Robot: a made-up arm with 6 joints.
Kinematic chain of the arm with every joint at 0, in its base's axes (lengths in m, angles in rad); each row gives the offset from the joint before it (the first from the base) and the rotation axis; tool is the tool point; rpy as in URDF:
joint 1: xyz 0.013 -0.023 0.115 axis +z
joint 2: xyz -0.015 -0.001 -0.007 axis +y
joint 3: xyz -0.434 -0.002 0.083 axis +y
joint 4: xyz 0.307 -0.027 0.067 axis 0.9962 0 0.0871
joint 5: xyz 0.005 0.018 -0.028 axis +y
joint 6: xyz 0.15 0.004 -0.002 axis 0.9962 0 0.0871
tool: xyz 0 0.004 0.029 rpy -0.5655 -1.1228 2.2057
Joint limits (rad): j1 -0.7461..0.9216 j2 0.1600..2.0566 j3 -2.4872..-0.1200 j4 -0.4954..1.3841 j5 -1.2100..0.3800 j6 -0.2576..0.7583
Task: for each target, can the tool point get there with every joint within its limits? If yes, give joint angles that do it. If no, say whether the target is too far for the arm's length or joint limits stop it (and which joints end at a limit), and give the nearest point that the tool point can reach.
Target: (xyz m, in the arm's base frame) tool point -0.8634 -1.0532 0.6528
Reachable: no: too far | nearest point -0.5216 -0.6514 0.5159 | short by 0.545 m
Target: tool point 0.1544 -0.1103 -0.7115
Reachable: no: joint limits stop it (at a limit: joint 2, joint 4, joint 6) | nearest point 0.2026 -0.1400 -0.0168 | short by 0.697 m
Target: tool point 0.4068 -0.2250 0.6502
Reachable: yes | joints -0.4229 1.3844 -1.4166 1.2033 -0.0857 0.6513
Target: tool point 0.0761 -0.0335 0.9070
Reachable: yes | joints 0.7388 0.9997 -1.7211 0.6762 -0.5896 -0.0677
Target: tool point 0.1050 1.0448 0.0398
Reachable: no: too far | nearest point 0.3655 0.5253 0.2040 | short by 0.604 m
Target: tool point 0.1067 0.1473 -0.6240
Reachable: no: joint limits stop it (at a limit: joint 1, joint 2, joint 4, joint 6) | nearest point 0.1482 0.1644 -0.0173 | short by 0.608 m
